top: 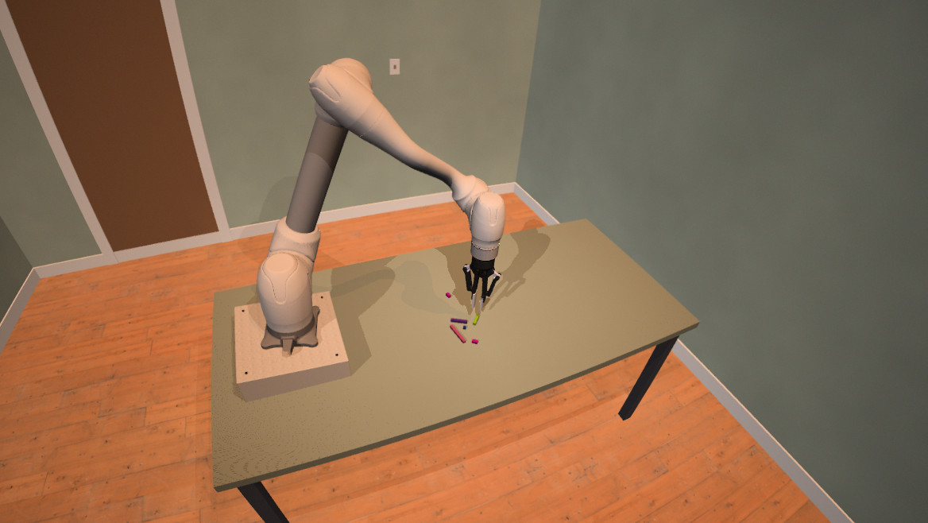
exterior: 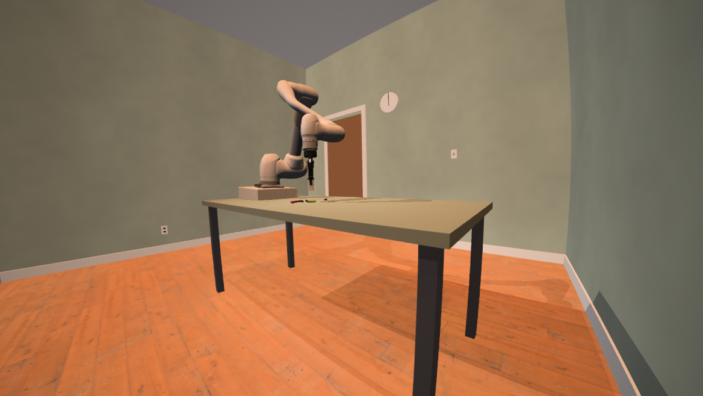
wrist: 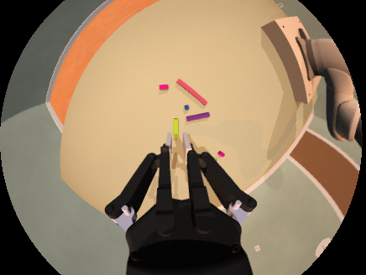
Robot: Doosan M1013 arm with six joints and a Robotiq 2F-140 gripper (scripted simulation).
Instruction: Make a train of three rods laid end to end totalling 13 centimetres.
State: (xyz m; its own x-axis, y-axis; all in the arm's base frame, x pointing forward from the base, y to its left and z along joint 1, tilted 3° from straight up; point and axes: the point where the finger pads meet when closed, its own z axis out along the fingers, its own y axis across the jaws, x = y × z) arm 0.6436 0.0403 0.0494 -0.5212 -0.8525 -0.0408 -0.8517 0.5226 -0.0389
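The lime rod lies 100 mm below my hand. Round my hand: blue rod: 100 mm below, 50 mm behind, 30 mm to the right; then pink rod: 100 mm below, 80 mm behind, 60 mm to the right; then purple rod: 100 mm below, 60 mm behind.
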